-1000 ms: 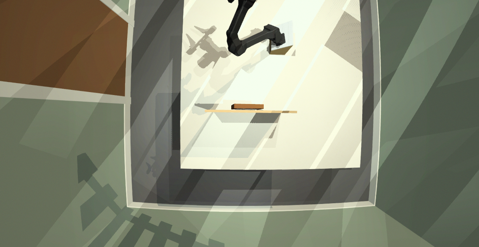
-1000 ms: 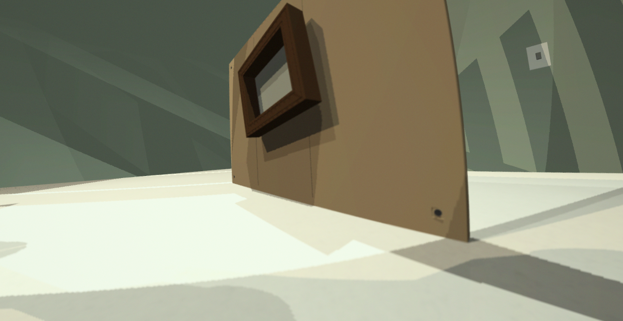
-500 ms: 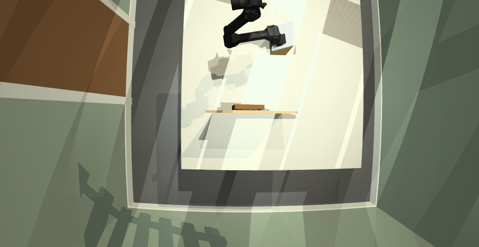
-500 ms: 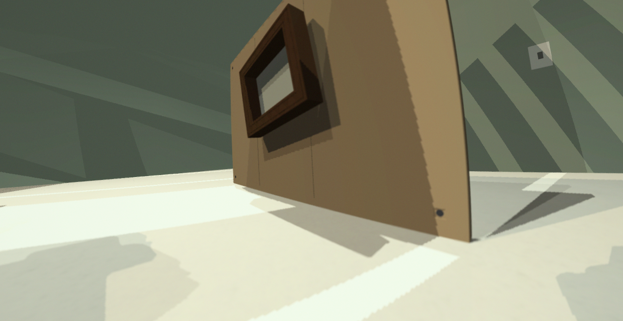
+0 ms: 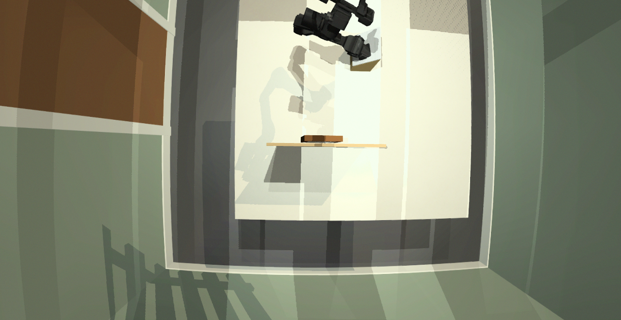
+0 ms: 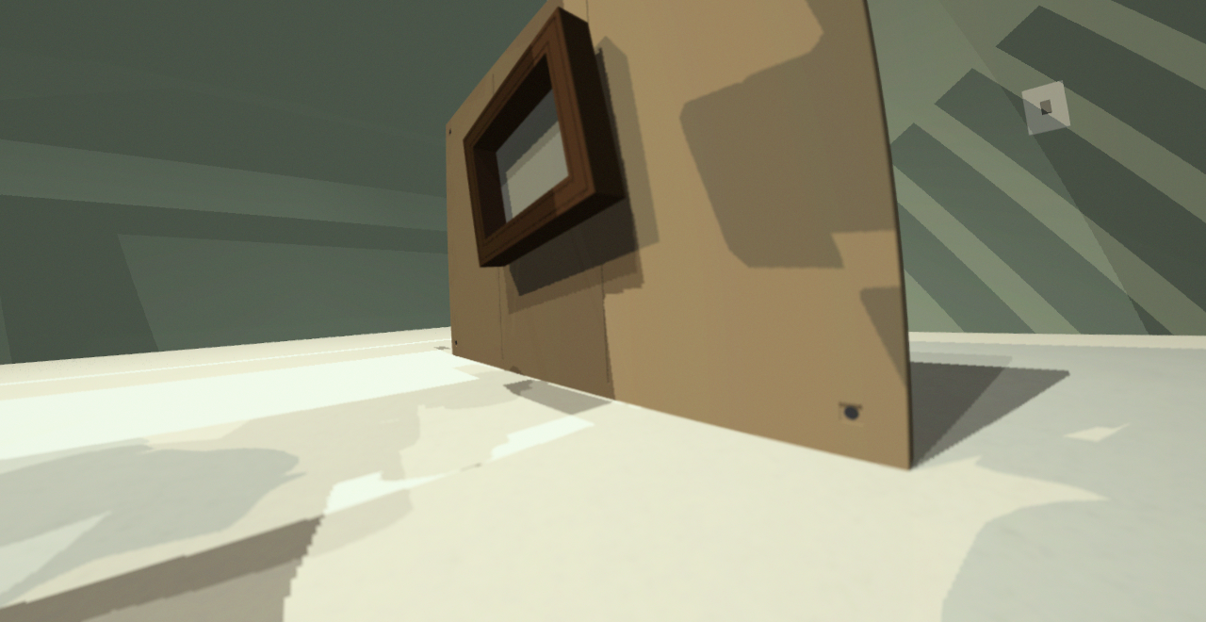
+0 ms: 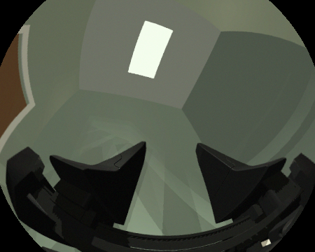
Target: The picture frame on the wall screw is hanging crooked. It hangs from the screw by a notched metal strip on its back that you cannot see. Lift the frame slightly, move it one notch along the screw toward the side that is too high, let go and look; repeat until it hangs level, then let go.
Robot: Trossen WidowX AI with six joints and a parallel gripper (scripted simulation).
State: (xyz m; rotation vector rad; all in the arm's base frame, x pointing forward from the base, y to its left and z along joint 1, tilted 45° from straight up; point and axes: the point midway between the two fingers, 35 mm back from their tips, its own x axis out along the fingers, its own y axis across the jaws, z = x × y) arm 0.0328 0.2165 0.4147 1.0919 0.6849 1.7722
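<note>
Right now my gripper tip is 430 mm short of the picture frame, 120 mm to the left of it and 430 mm above it. Round my gripper tip: tan wall panel 440 mm ahead, 110 mm to the right, 450 mm below.
</note>
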